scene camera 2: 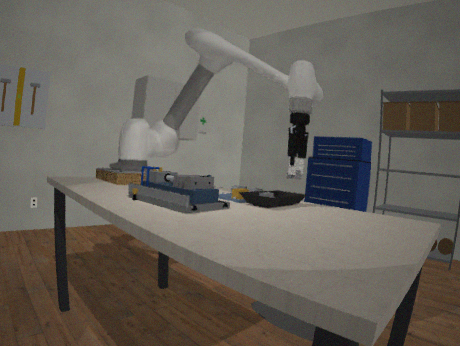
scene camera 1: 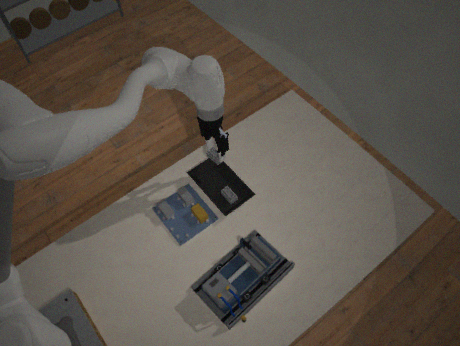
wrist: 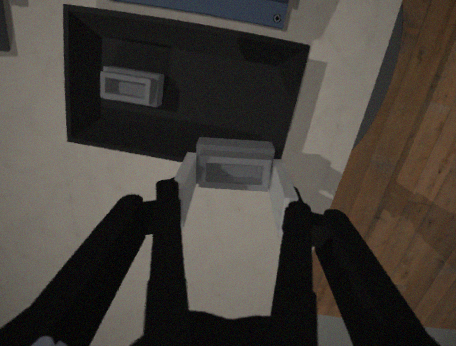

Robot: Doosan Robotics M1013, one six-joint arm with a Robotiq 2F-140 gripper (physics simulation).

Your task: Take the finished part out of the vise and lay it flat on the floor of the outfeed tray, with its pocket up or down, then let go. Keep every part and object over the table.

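Seen in the pictures: gripper, fingertip midpoint: [scene camera 2: 295,174] [scene camera 1: 216,154] [wrist: 233,171]; arm's base at its link origin: [scene camera 2: 132,170].
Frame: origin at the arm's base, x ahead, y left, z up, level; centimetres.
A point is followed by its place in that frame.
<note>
My gripper [scene camera 1: 216,152] {x 79.1, y 33.0, z 5.6 cm} [scene camera 2: 295,170] {x 79.1, y 33.0, z 5.6 cm} [wrist: 233,171] {x 79.1, y 33.0, z 5.6 cm} is shut on the finished part [wrist: 235,164] {x 78.3, y 32.9, z 6.1 cm}, a grey block with a rectangular pocket, gripped at its two ends. In the scene camera 2 view it hangs above the table, over the tray's far right end. The outfeed tray [scene camera 1: 235,206] {x 75.5, y 14.8, z -2.6 cm} [scene camera 2: 274,201] {x 82.8, y 17.9, z -3.3 cm} [wrist: 220,100] {x 75.5, y 30.1, z -4.8 cm} is black and shallow. Another grey pocketed part [scene camera 1: 229,194] {x 76.4, y 20.3, z -2.8 cm} [wrist: 131,86] {x 76.3, y 20.7, z -2.7 cm} lies in the tray toward one end. The vise [scene camera 1: 242,272] {x 63.3, y -8.7, z 2.1 cm} [scene camera 2: 175,192] {x 69.7, y -12.2, z -1.7 cm} stands on the table apart from the tray; no part shows clamped between its jaws.
A blue fixture plate [scene camera 1: 181,231] {x 54.4, y 18.1, z -5.2 cm} [wrist: 240,11] {x 66.2, y 29.6, z -5.2 cm} with grey blocks and a yellow block [scene camera 1: 200,213] {x 63.3, y 18.8, z -1.7 cm} [scene camera 2: 239,193] {x 65.4, y 17.6, z -3.0 cm} lies beside the tray. The table's edge [scene camera 1: 367,145] and wooden floor [wrist: 415,165] lie beyond the tray. A blue cabinet [scene camera 2: 339,175] stands behind the table.
</note>
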